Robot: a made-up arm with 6 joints.
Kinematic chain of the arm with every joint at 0, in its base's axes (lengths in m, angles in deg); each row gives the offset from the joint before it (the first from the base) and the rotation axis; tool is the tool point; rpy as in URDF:
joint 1: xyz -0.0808 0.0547 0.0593 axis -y
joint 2: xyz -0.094 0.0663 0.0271 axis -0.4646 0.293 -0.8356
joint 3: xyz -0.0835 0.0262 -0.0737 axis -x
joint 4: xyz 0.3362 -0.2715 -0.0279 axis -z
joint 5: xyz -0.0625 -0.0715 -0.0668 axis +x
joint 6: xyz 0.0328 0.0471 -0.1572 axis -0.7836 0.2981 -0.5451
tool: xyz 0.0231 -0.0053 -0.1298 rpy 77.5 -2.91 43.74
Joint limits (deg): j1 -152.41..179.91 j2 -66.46..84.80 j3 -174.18..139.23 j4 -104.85..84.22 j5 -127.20..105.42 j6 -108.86..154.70
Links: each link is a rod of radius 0.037 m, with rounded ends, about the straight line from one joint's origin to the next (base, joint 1, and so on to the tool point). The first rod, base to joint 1, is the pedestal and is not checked.
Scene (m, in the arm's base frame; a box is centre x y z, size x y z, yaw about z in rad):
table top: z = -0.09
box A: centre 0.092 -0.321 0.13 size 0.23 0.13 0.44 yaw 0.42
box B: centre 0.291 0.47 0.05 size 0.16 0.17 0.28 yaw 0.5
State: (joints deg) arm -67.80 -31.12 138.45 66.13 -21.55 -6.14
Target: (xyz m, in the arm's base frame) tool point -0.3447 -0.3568 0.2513
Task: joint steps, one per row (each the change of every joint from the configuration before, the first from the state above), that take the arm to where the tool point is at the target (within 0.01 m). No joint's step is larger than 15 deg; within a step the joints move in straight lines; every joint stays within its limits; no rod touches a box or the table.
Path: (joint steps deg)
1: 13.20 4.77 -8.86 3.01 -0.70 3.97
2: 13.20 4.77 -8.86 3.02 -0.70 3.98
3: 13.20 4.76 -8.86 3.02 -0.71 3.97
4: 13.20 4.77 -8.86 3.01 -0.70 3.97
5: 13.20 4.77 -8.86 3.01 -0.70 3.98
6: 13.20 4.77 -8.86 3.02 -0.70 3.97
7: -7.81 11.51 -11.91 -8.39 -1.73 -6.38
8: -7.81 11.51 -11.90 -8.39 -1.72 -6.39
9: -7.81 11.51 -11.90 -8.39 -1.73 -6.38
10: -7.81 11.51 -11.91 -8.39 -1.72 -6.38

